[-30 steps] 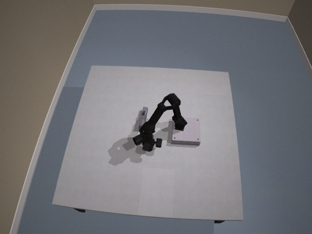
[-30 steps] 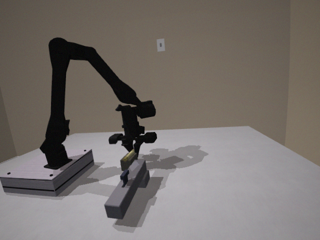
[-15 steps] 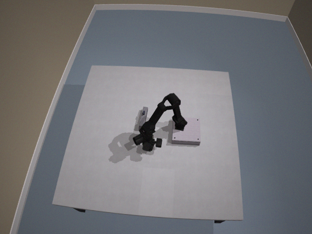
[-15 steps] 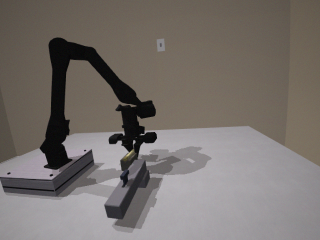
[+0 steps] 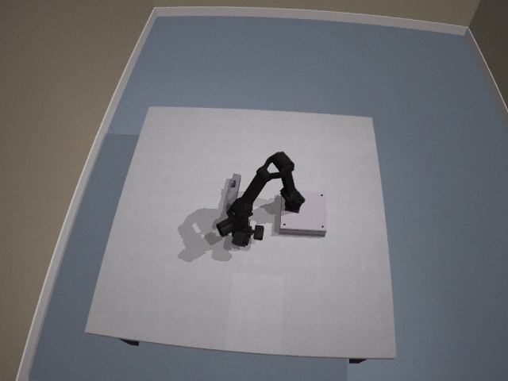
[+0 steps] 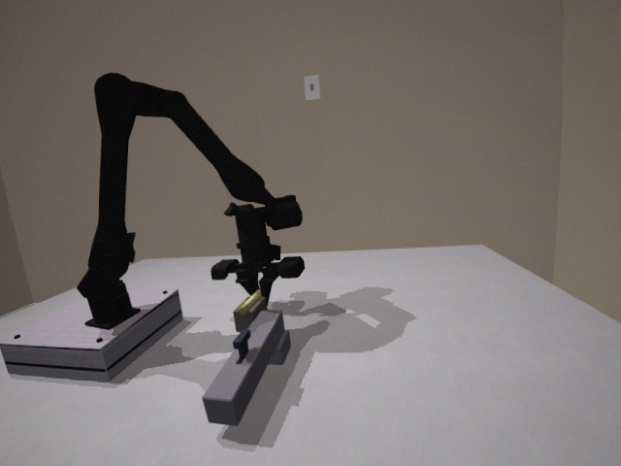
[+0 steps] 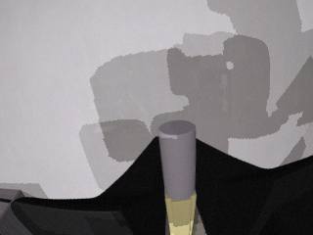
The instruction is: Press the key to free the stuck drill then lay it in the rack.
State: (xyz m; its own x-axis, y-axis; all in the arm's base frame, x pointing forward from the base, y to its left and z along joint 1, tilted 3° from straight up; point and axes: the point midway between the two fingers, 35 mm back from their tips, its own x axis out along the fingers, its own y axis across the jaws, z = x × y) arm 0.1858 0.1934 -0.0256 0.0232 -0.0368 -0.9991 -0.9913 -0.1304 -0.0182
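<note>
My gripper tip is now 50 mm to the left of the rack and 10 mm below it. Also, from my gripper tip: dark blue drill 230 mm to the right, 100 mm ahead, 40 mm above; then grey housing block 210 mm to the right, 100 mm ahead, 20 mm above.
</note>
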